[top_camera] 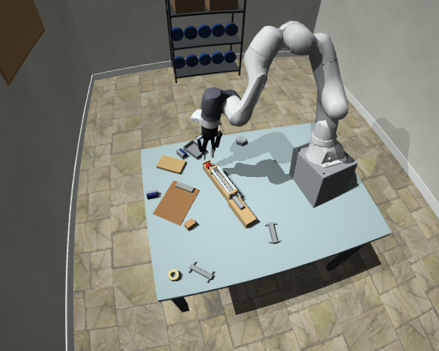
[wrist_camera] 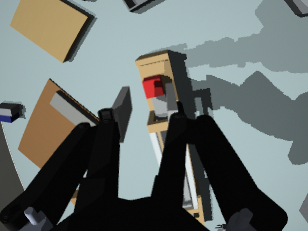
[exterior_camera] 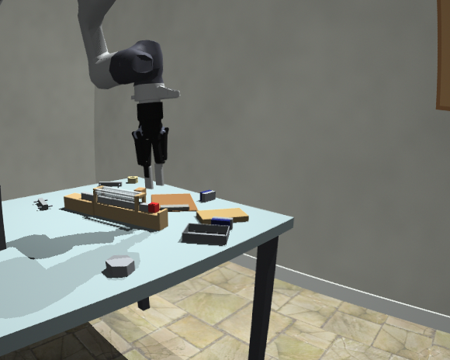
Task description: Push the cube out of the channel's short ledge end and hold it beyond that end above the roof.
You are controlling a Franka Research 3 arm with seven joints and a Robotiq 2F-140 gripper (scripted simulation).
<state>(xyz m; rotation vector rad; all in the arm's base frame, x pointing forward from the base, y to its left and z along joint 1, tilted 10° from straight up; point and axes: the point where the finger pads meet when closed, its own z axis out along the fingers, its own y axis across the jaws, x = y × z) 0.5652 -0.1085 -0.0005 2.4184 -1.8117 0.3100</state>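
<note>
Right now the red cube is 10 mm to the left of my hand and 100 mm below it. From my hand the other things lie so: wooden channel 70 mm behind, 130 mm to the left, 100 mm below; then tan board 210 mm ahead, 70 mm to the right, 140 mm below; then grey tray 70 mm ahead, 160 mm to the right, 150 mm below.
</note>
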